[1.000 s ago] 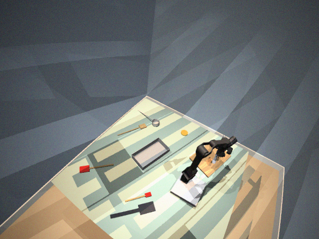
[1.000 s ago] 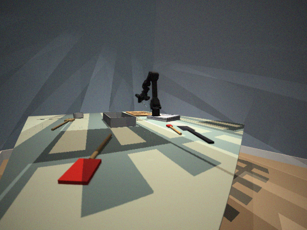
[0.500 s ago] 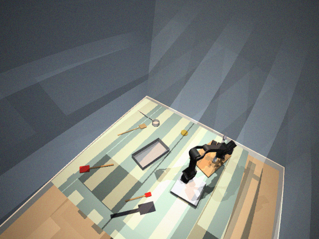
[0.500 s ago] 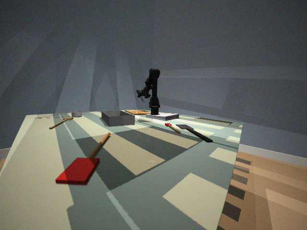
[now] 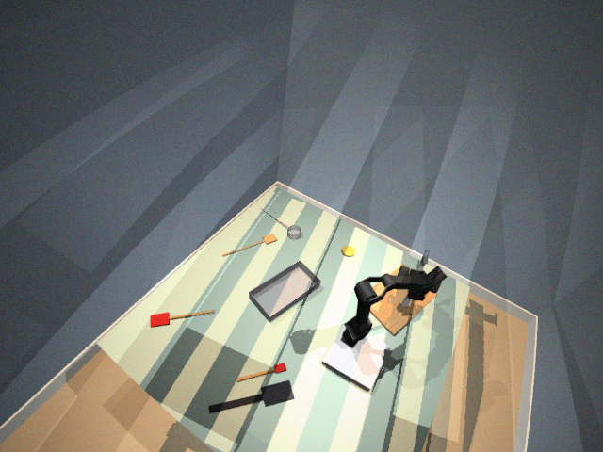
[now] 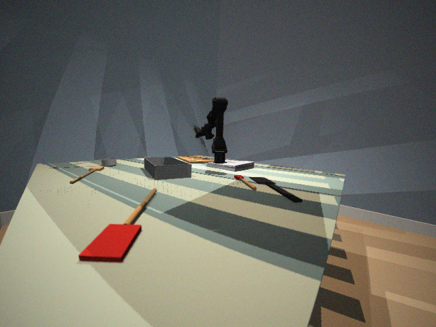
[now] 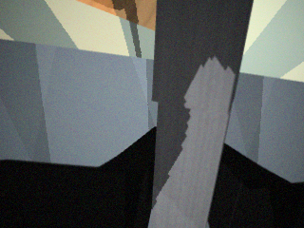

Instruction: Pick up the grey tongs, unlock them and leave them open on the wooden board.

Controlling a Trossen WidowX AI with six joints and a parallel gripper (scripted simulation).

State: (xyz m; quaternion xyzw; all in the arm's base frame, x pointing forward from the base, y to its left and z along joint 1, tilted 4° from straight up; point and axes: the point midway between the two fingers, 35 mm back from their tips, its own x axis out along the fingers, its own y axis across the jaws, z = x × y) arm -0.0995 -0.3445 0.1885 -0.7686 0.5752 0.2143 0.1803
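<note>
Now: gripper tip 1 cm short of the wooden board, 2 cm to the right of it and 18 cm above it. Also, from my gripper tip: roasting tin: 45 cm ahead, 37 cm to the left, 16 cm below; then yellow disc: 36 cm ahead, 5 cm to the right, 18 cm below; then black turner: 23 cm ahead, 81 cm to the left, 18 cm below.
</note>
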